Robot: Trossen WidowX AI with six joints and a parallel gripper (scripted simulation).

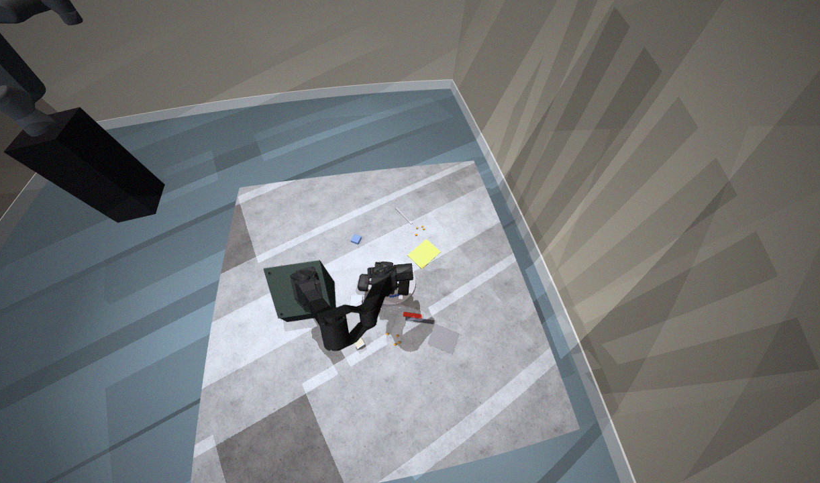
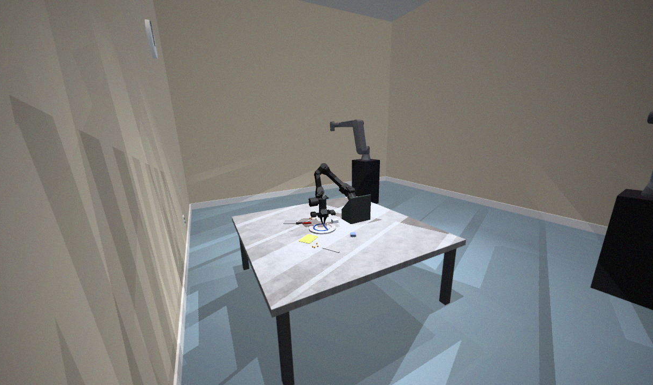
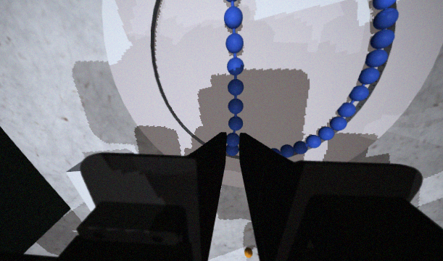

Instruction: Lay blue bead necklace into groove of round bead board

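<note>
My gripper tip is now 3 cm short of the round white bead board, 4 cm to the right of it and 1 cm above it. From my gripper tip the other things lie so: cream cube 13 cm behind, 17 cm to the right; then yellow sheet 20 cm ahead, 13 cm to the left, 2 cm below; then grey tool 9 cm ahead, 13 cm to the right, 1 cm below.
</note>
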